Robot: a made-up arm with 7 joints.
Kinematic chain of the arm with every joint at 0, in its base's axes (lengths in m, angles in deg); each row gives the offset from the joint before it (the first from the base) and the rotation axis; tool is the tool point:
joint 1: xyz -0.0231 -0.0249 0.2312 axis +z
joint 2: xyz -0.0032 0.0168 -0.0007 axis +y
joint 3: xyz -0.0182 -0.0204 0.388 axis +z
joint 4: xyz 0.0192 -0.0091 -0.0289 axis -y
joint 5: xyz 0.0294 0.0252 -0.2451 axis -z
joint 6: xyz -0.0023 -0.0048 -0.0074 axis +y
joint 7: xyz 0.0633 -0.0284 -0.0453 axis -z
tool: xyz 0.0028 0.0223 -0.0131
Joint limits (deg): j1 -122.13..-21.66 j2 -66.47..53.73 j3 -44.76..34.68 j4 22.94..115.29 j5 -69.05..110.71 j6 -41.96..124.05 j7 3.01..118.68
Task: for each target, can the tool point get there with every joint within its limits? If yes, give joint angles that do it. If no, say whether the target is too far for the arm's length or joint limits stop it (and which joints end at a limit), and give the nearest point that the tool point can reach.
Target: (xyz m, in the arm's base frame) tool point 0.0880 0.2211 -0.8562
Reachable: no: too far | nearest point 0.2022 -0.0353 0.0957 | short by 0.992 m
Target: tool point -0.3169 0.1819 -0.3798
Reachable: no: joint limits stop it (at a limit: joint 1, joint 2, joint 5) | nearest point -0.2368 -0.0895 0.1288 | short by 0.582 m
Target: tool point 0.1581 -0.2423 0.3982
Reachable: yes | joints -64.84 3.70 17.43 39.81 12.04 -1.42 25.16
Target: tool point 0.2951 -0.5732 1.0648
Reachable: no: too far | nearest point 0.1739 -0.3643 0.7487 | short by 0.398 m
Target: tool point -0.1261 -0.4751 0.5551
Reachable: yes | joints -72.77 34.62 -38.29 107.93 63.88 -18.72 46.73
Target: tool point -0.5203 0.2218 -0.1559
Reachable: no: joint limits stop it (at a limit: joint 1, joint 2, joint 3) | nearest point -0.3179 -0.0766 0.1637 | short by 0.482 m
